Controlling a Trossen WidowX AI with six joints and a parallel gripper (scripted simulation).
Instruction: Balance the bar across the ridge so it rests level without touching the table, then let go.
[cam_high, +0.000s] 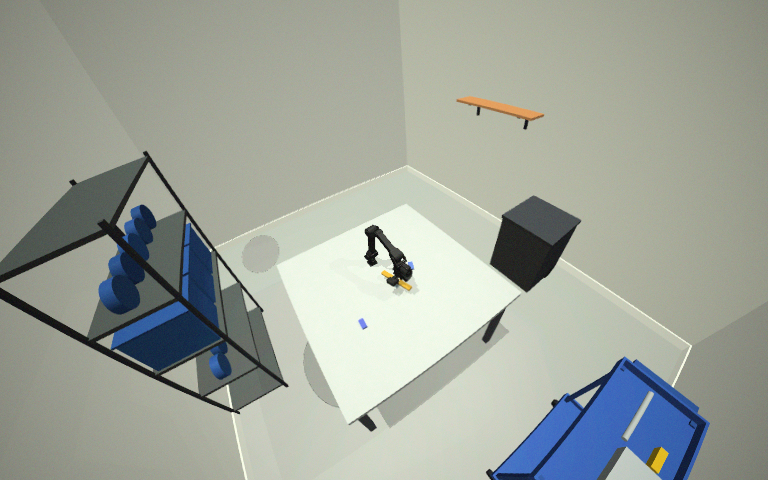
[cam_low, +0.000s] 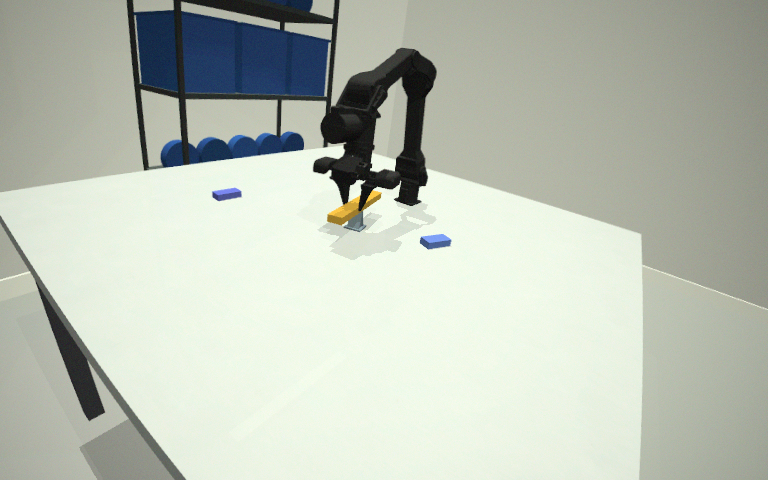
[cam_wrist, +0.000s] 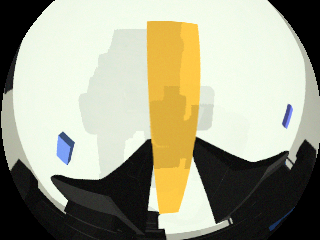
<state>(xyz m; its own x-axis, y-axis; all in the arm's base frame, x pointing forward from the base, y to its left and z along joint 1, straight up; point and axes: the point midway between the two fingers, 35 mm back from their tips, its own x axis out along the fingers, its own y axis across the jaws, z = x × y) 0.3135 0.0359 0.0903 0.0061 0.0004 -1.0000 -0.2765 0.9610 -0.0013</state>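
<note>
Right now my gripper tip is 30 mm past the yellow bar and 10 mm to the left of it.
</note>
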